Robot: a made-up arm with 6 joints.
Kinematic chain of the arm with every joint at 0, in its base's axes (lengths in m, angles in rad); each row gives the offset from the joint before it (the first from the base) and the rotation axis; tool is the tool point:
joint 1: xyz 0 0 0.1 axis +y
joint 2: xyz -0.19 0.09 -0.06 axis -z
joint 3: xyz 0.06 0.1 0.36 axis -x
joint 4: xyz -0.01 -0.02 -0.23 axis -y
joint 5: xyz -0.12 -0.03 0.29 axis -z
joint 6: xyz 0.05 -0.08 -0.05 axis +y
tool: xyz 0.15 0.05 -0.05
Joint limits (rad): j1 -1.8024..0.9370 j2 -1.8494..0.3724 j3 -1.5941..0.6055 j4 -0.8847..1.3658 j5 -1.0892..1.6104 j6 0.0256..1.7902
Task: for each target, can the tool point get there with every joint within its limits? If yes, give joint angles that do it. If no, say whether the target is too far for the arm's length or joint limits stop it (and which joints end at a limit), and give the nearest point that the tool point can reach.
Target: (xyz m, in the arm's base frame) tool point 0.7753 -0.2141 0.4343
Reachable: no: joint limits stop it (at a limit: joint 1, joint 3, joint 4, joint 6) | nearest point 0.3089 -0.0126 0.4038 | short by 0.509 m
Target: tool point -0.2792 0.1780 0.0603
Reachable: yes | joints -0.4551 0.0595 -0.2746 0.5188 -0.8443 1.6064
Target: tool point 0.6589 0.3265 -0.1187
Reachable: no: joint limits stop it (at a limit: joint 1, joint 2, joint 3, joint 4, joint 6) | nearest point 0.3207 0.2541 0.1695 | short by 0.450 m
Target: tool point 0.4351 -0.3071 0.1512
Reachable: no: joint limits stop it (at a limit: joint 1, joint 3, joint 5, joint 6) | nearest point 0.2160 -0.1246 0.2219 | short by 0.294 m
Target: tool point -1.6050 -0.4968 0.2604
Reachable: no: too far | nearest point -0.6759 -0.1069 0.1675 | short by 1.012 m
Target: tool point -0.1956 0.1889 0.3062
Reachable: yes | joints 0.2885 -0.9345 -0.7389 0.1491 0.1719 0.6451
